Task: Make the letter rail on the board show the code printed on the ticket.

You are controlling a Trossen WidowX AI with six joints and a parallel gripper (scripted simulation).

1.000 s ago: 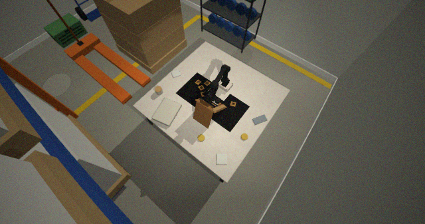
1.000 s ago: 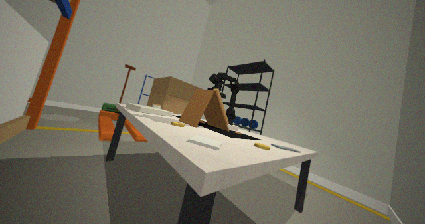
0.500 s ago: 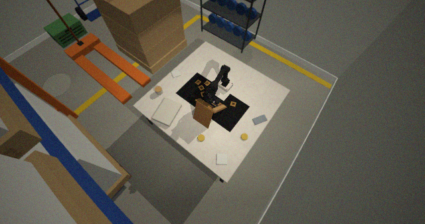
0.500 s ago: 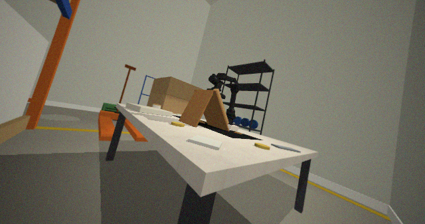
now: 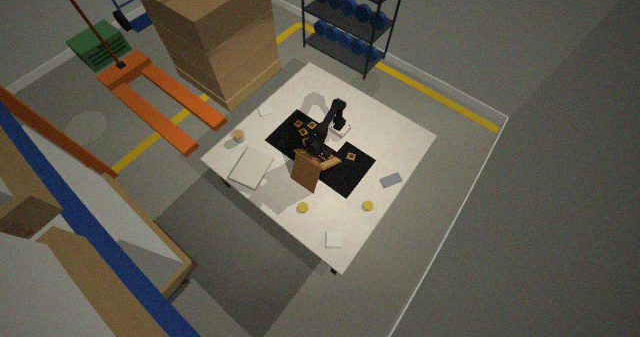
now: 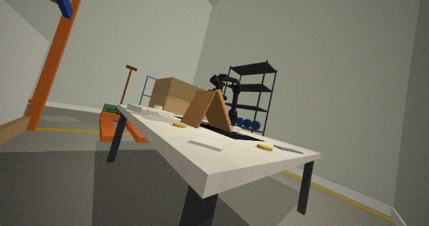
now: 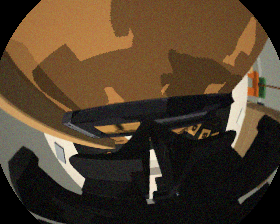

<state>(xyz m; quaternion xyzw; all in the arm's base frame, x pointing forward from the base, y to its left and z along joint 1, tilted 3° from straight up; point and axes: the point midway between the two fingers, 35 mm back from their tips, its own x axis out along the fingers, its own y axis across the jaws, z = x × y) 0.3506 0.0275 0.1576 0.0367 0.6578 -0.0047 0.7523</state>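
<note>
The white ticket lies 70 mm behind my gripper tip, 10 mm to the left of it and 80 mm below it. The rest, counted from my gripper tip: black mat 150 mm behind, 50 mm to the right, 160 mm below; then grey card 200 mm behind, 510 mm to the left, 160 mm below.
</note>
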